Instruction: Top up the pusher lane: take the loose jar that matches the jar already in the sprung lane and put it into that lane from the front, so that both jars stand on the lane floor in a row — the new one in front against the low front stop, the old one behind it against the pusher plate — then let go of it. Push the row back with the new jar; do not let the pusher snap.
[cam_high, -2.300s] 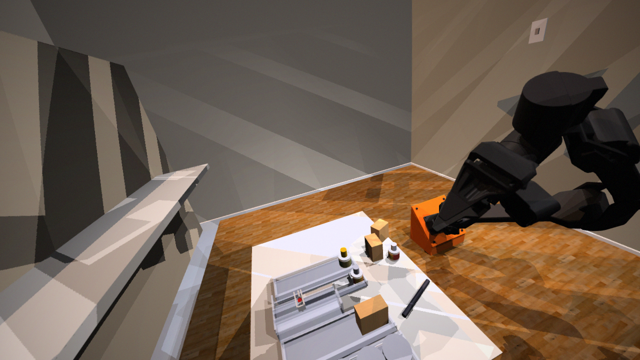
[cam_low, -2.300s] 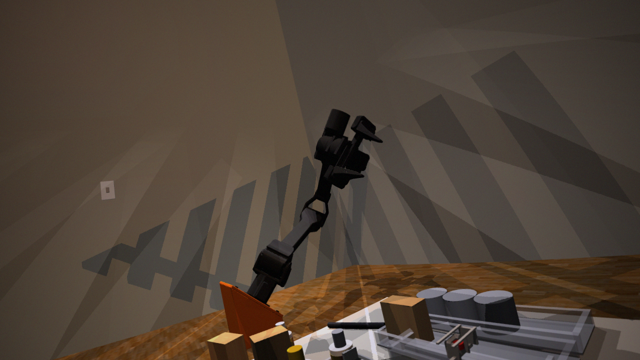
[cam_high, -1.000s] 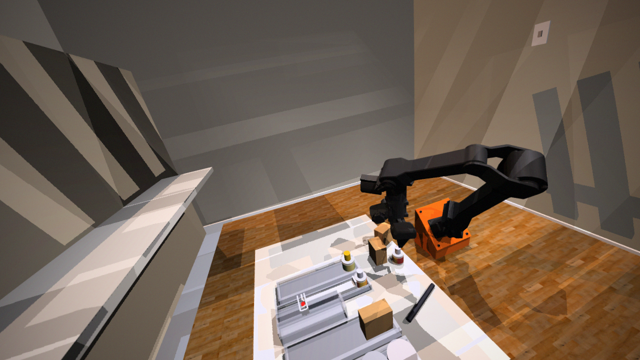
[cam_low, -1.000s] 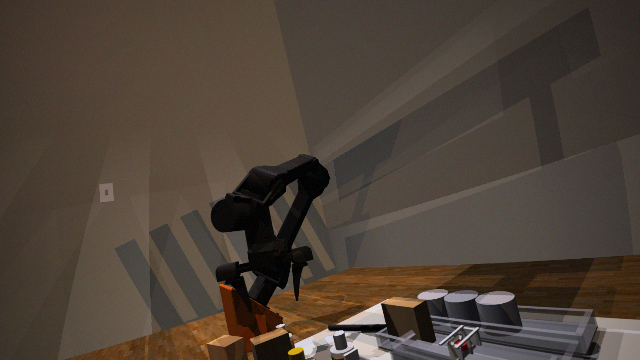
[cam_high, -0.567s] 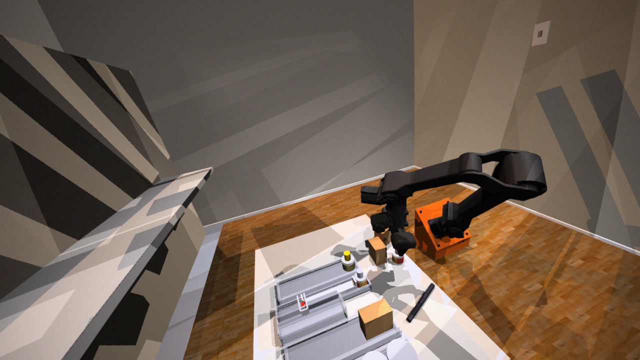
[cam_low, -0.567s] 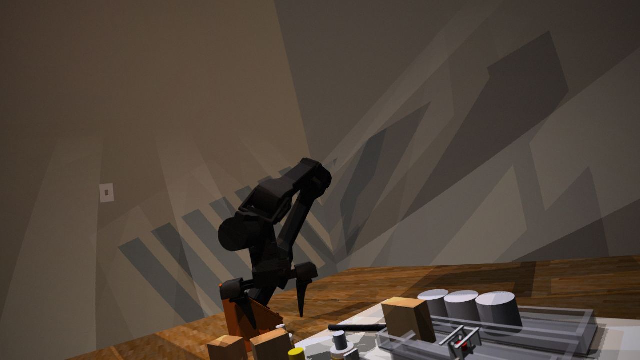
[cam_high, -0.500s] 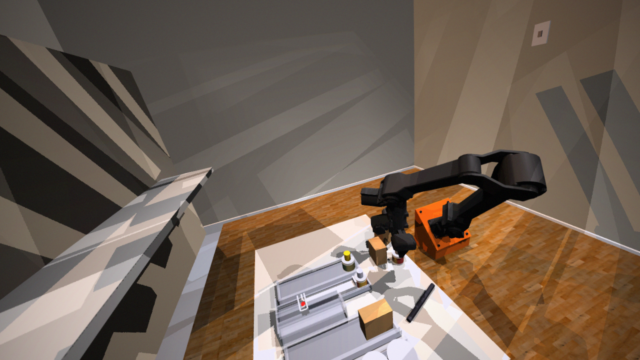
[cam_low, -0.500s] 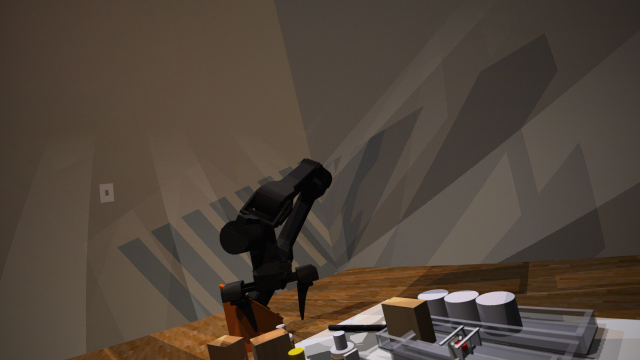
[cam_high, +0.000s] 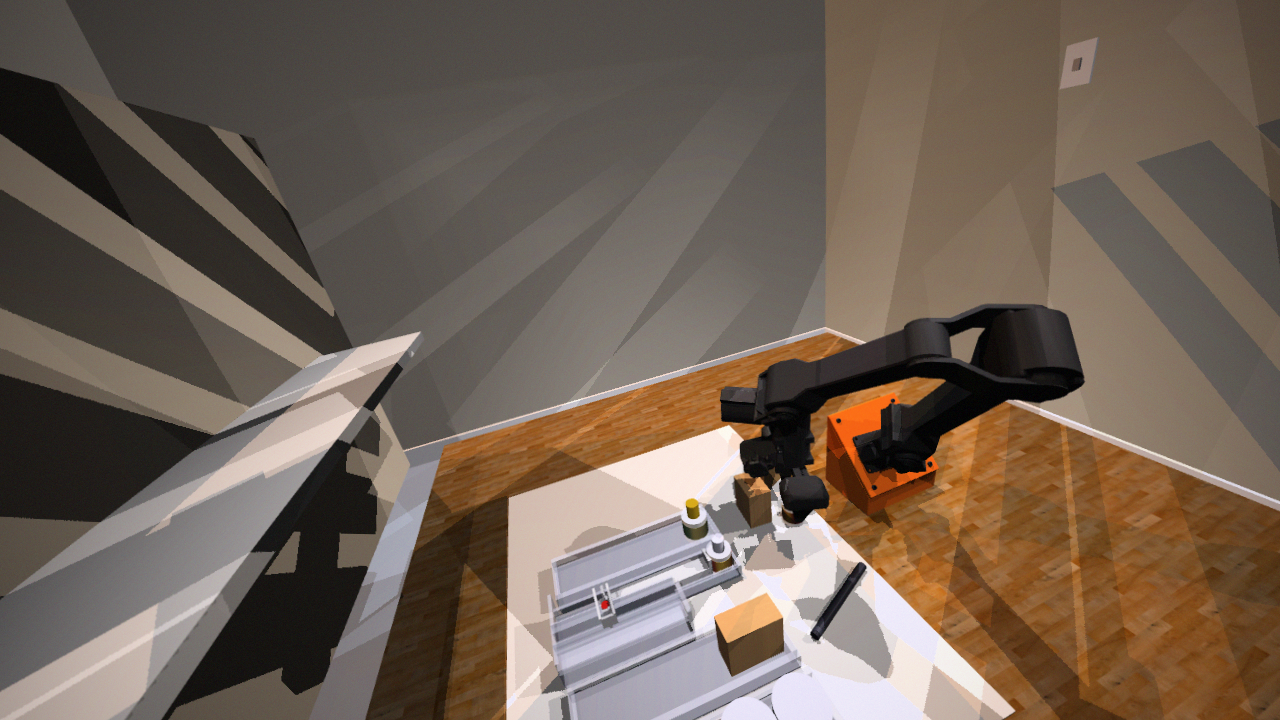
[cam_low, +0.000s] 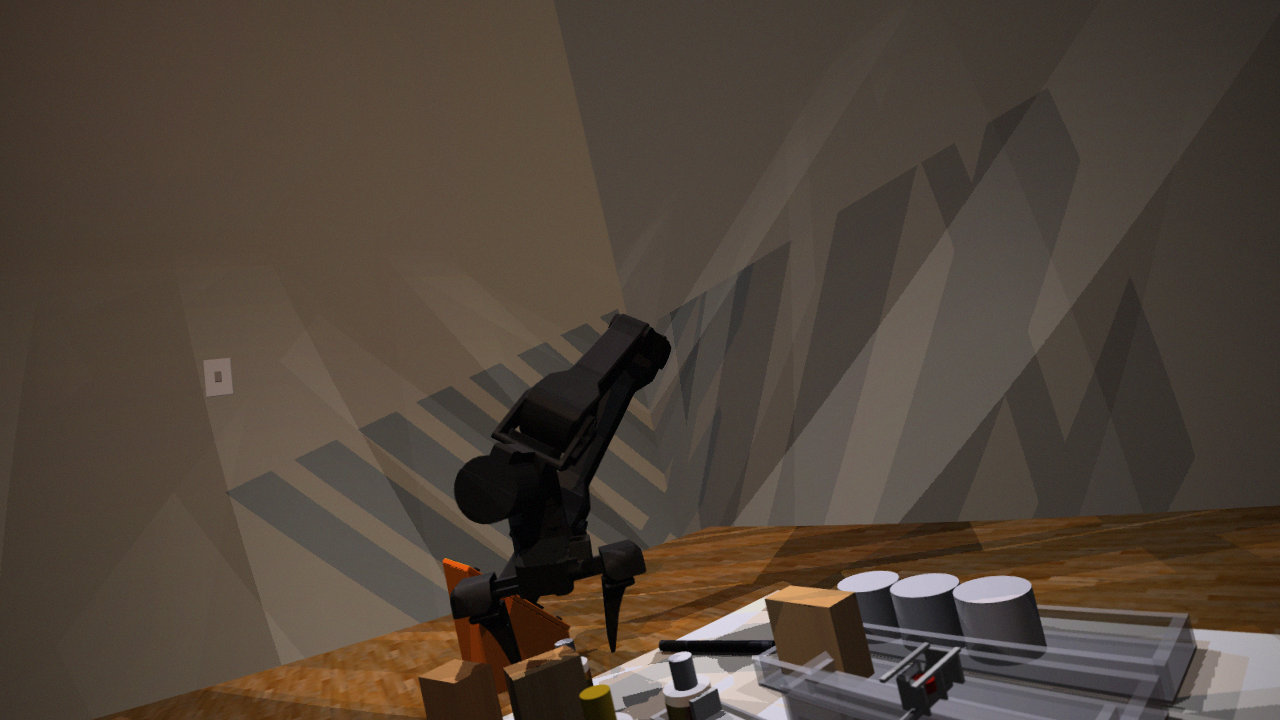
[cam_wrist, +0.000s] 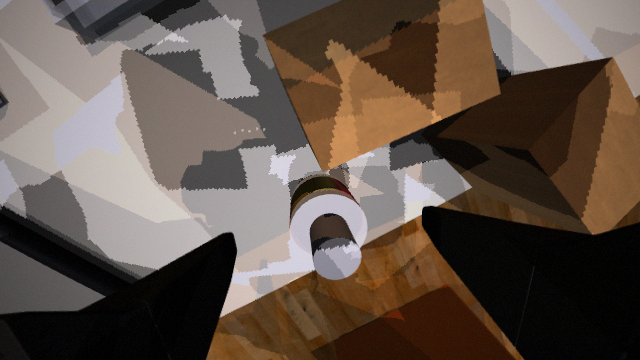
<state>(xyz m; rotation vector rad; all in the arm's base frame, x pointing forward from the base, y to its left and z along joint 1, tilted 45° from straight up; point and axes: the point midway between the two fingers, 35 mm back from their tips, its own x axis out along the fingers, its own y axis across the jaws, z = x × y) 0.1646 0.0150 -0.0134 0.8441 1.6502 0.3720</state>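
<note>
Right now my gripper tip is 170 mm short of the brown box and 170 mm to the right of it. Also, from my gripper tip: pusher plate: 260 mm ahead, 80 mm to the left, 10 mm above; then lane: 300 mm ahead, 80 mm to the left, 20 mm below; then black rod: 20 mm ahead, 150 mm to the left, 40 mm below.
</note>
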